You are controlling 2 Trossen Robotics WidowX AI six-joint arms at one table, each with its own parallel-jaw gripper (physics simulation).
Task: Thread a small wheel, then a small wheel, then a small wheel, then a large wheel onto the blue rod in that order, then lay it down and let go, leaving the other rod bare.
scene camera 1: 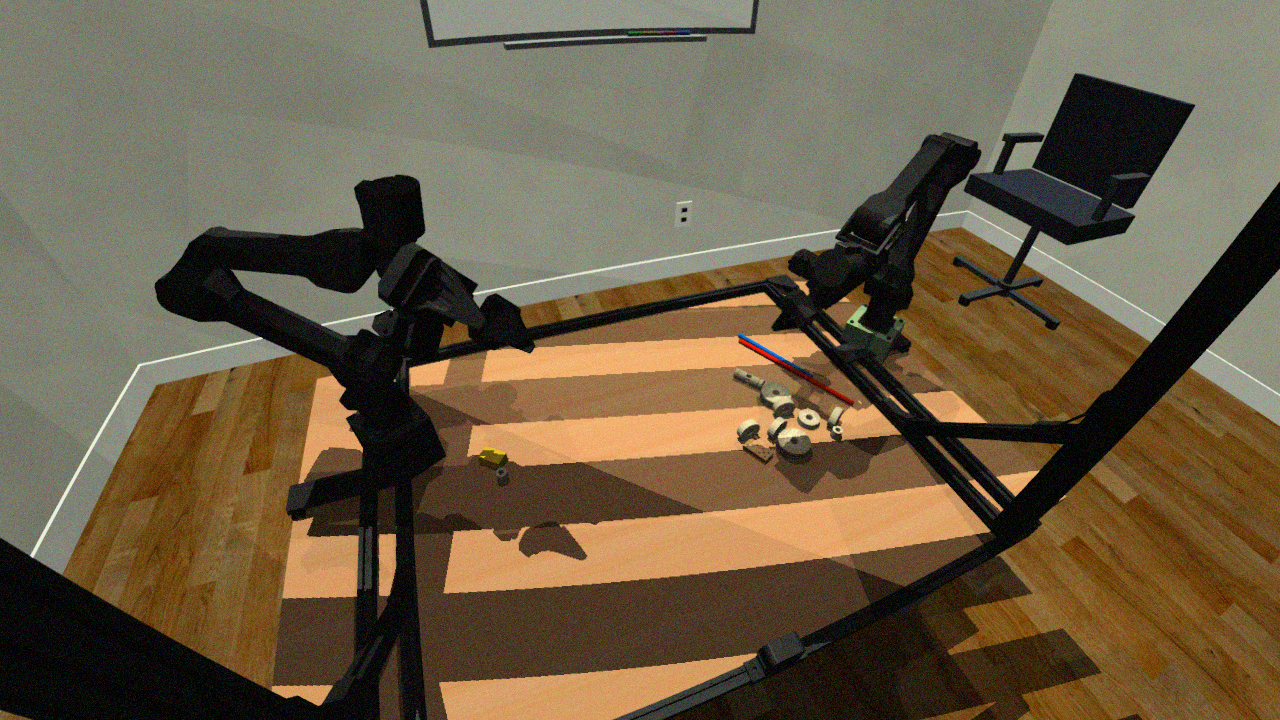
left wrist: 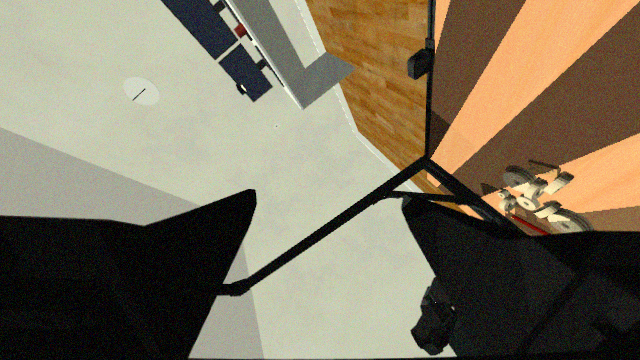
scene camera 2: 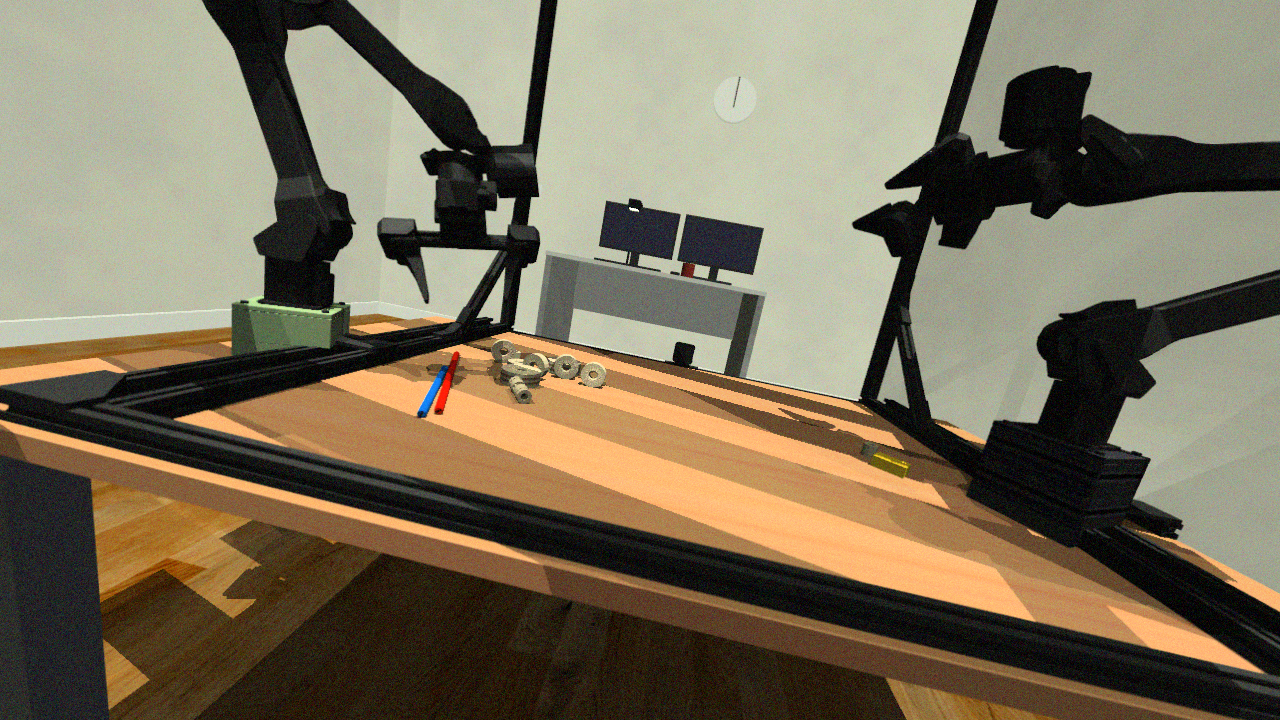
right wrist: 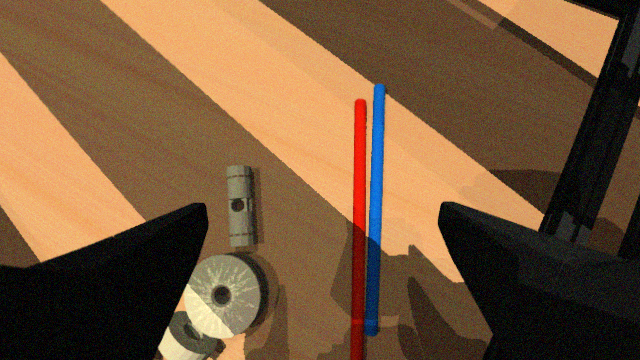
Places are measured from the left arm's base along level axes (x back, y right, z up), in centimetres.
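Pixels of known places: left gripper, fingertip midpoint: (scene camera 1: pixel 510 338) (left wrist: pixel 330 199) (scene camera 2: pixel 869 205); right gripper, fingertip midpoint: (scene camera 1: pixel 783 321) (scene camera 2: pixel 467 302) (right wrist: pixel 324 213); left arm's base, link origin: (scene camera 1: pixel 387 417) (scene camera 2: pixel 1068 438); right arm's base, link origin: (scene camera 1: pixel 876 321) (scene camera 2: pixel 297 303).
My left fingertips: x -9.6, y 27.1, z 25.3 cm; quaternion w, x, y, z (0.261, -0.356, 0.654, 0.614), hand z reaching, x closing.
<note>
For each thing: its top centre in the pictures, then the offset to it from my left fingertips.
- blue rod, top centre: (right wrist: pixel 376 202) (scene camera 2: pixel 435 383) (scene camera 1: pixel 774 353) dz -34.3, dx -56.4, dy +5.2 cm
- bare red rod, top centre: (right wrist: pixel 358 278) (scene camera 2: pixel 449 373) (scene camera 1: pixel 793 368) dz -34.3, dx -55.0, dy +10.6 cm
- small wheel, top centre: (scene camera 1: pixel 809 416) (left wrist: pixel 525 203) dz -33.9, dx -44.8, dy +19.4 cm
- grey cylindrical part, top centre: (right wrist: pixel 235 205) (scene camera 2: pixel 520 382) (scene camera 1: pixel 749 375) dz -33.4, dx -46.2, dy +5.4 cm
- flat tan piece, top centre: (scene camera 1: pixel 758 448) (left wrist: pixel 541 169) dz -34.4, dx -32.6, dy +16.1 cm
- yellow block, top centre: (scene camera 2: pixel 892 459) (scene camera 1: pixel 492 454) dz -33.7, dx -0.7, dy -15.5 cm
The blue rod (scene camera 1: pixel 754 342) (scene camera 2: pixel 432 395) (right wrist: pixel 377 185) lies bare on the table, close beside the bare red rod (scene camera 1: pixel 832 394) (scene camera 2: pixel 448 385) (right wrist: pixel 360 155). Pale wheels lie loose near them: a large wheel (right wrist: pixel 241 282), another large wheel (scene camera 1: pixel 787 437), and several small wheels, one of them a small wheel (scene camera 1: pixel 802 415) lying flat. My right gripper (right wrist: pixel 324 213) (scene camera 2: pixel 469 288) is open and empty above the rods; both rods show between its fingers in the right wrist view. My left gripper (left wrist: pixel 330 199) (scene camera 2: pixel 870 204) is open and empty, raised high and far from the rods.
A grey cylindrical part (scene camera 1: pixel 748 378) (right wrist: pixel 240 187) with a side hole lies by a large wheel. A flat tan piece (scene camera 1: pixel 758 453) lies by the wheels. A yellow block (scene camera 1: pixel 492 457) (scene camera 2: pixel 888 463) and a small grey piece lie near the left arm's base. Black frame rails edge the table.
</note>
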